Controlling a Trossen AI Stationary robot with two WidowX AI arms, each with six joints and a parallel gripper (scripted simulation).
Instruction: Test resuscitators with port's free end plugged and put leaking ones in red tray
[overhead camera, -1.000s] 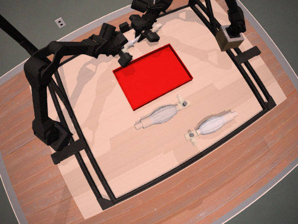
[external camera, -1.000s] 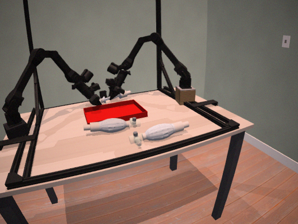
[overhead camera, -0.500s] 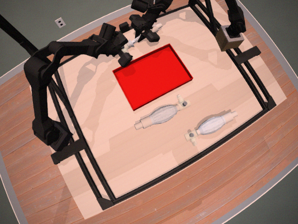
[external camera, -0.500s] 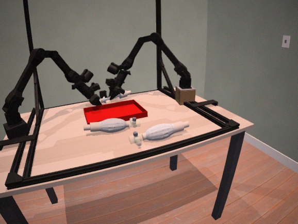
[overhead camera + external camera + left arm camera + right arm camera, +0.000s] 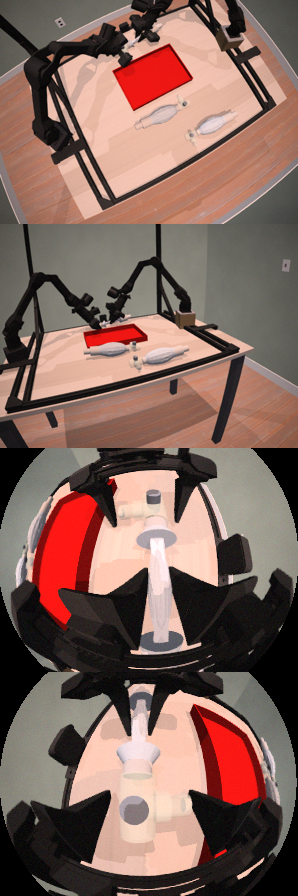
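Right now my left hand is 210 mm short of the red tray, 50 mm to the left of it and 40 mm above it.
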